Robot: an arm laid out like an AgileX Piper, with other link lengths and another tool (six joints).
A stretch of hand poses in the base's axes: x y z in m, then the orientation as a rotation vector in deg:
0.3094 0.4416 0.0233 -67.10 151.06 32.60
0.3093 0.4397 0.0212 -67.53 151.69 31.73
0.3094 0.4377 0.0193 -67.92 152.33 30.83
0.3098 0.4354 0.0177 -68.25 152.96 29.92
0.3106 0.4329 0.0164 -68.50 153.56 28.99
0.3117 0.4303 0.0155 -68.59 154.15 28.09
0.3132 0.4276 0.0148 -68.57 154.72 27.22
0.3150 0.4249 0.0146 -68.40 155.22 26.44
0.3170 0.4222 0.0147 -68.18 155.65 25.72
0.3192 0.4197 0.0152 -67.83 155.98 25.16
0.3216 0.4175 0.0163 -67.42 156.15 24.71
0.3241 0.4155 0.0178 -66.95 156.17 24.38
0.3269 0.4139 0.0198 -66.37 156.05 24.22
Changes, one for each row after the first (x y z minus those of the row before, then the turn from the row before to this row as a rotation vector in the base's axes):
-0.0001 -0.0019 -0.0021 -0.85 0.23 0.13
0.0001 -0.0020 -0.0019 -0.86 0.23 0.10
0.0004 -0.0023 -0.0016 -0.84 0.21 0.07
0.0008 -0.0025 -0.0013 -0.82 0.16 0.02
0.0011 -0.0026 -0.0009 -0.77 0.14 -0.09
0.0015 -0.0027 -0.0007 -0.72 0.11 -0.15
0.0018 -0.0027 -0.0002 -0.61 0.06 -0.23
0.0020 -0.0027 0.0001 -0.54 0.02 -0.25
0.0022 -0.0025 0.0005 -0.38 -0.03 -0.31
0.0024 -0.0022 0.0011 -0.24 -0.13 -0.32
0.0025 -0.0020 0.0015 -0.10 -0.22 -0.33
0.0028 -0.0016 0.0020 0.08 -0.30 -0.38

